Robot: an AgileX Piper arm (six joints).
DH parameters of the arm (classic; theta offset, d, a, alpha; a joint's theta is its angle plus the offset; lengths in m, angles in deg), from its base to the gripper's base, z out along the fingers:
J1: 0 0.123 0 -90
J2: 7.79 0 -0.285 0
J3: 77.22 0 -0.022 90
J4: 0 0.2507 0 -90
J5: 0 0 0 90
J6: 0 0.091 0 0
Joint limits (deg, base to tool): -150..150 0..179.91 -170..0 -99.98..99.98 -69.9..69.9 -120..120
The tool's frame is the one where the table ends.
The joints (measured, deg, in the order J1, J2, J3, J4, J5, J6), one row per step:
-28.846, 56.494, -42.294, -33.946, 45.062, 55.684
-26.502, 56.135, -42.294, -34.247, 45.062, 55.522
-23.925, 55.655, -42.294, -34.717, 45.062, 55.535
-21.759, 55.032, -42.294, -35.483, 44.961, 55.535
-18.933, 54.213, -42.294, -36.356, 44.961, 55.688
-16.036, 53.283, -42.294, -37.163, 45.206, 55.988
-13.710, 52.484, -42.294, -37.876, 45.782, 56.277
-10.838, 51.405, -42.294, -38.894, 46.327, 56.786
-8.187, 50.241, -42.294, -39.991, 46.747, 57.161
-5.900, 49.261, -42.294, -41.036, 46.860, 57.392
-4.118, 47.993, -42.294, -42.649, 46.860, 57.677
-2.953, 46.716, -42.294, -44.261, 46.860, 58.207
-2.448, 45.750, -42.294, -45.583, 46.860, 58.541
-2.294, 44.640, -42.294, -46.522, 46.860, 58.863
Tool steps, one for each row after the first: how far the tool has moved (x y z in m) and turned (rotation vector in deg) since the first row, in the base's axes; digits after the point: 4 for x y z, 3 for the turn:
0.0037, 0.0061, 0.0013, -0.487, -0.077, 2.503
0.0071, 0.0130, 0.0031, -1.111, -0.319, 5.141
0.0092, 0.0188, 0.0056, -2.085, -0.658, 7.471
0.0113, 0.0265, 0.0087, -3.134, -1.202, 10.303
0.0124, 0.0344, 0.0119, -4.020, -1.829, 12.944
0.0123, 0.0405, 0.0143, -4.684, -2.129, 14.808
0.0117, 0.0479, 0.0178, -5.616, -2.814, 17.098
0.0103, 0.0544, 0.0216, -6.710, -3.623, 19.309
0.0092, 0.0599, 0.0250, -7.801, -4.459, 21.414
0.0064, 0.0636, 0.0296, -9.505, -5.550, 23.052
0.0028, 0.0655, 0.0343, -11.087, -6.799, 23.889
-0.0003, 0.0659, 0.0378, -12.424, -7.661, 24.174
-0.0044, 0.0657, 0.0413, -13.444, -8.722, 24.065

